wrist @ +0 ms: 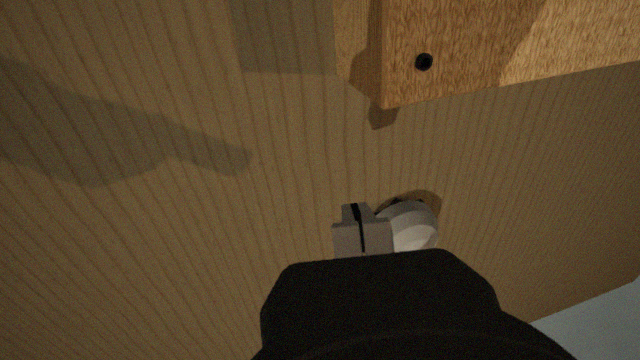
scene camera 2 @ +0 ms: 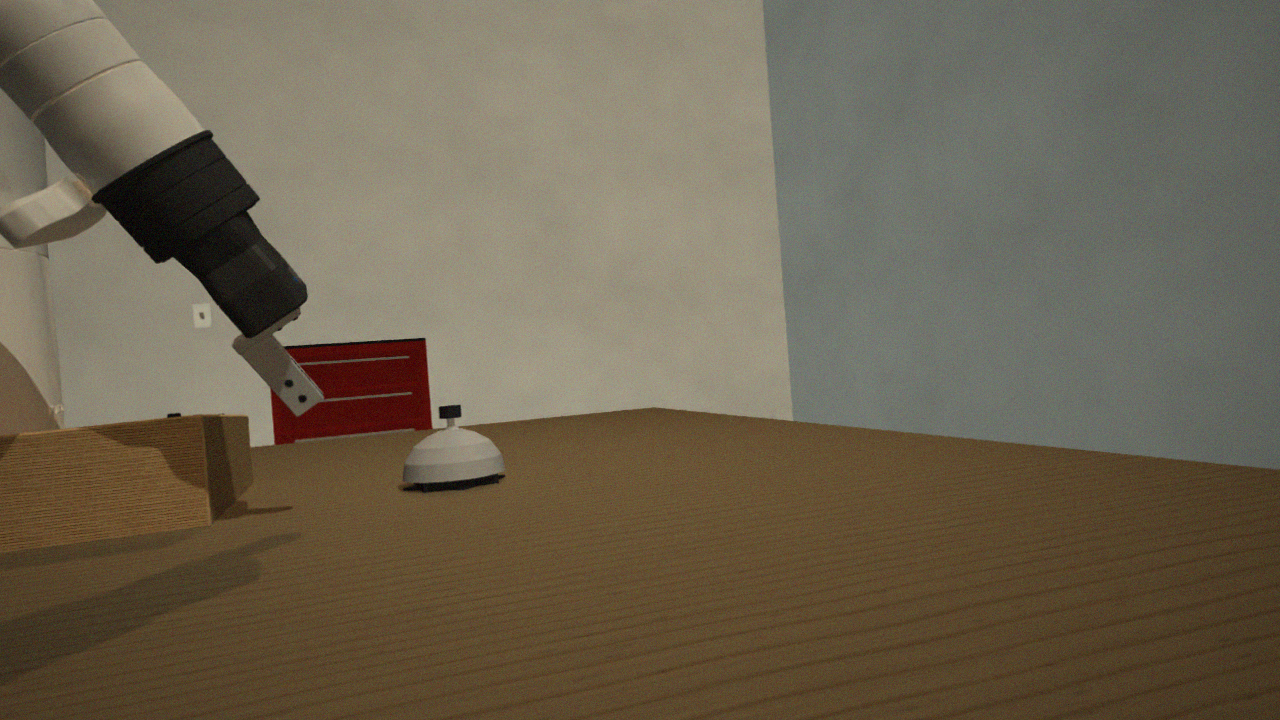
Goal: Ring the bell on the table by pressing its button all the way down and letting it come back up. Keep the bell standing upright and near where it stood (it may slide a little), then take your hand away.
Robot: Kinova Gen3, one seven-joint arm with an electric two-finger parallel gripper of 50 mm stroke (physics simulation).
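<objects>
A bell is visible in the wrist view and in scene camera 2; on the bell, (wrist: pixel 414 226) and (scene camera 2: pixel 413 447) are the same spot. The gripper is visible in the wrist view (pixel 355 220) and in scene camera 2 (pixel 310 405).
</objects>
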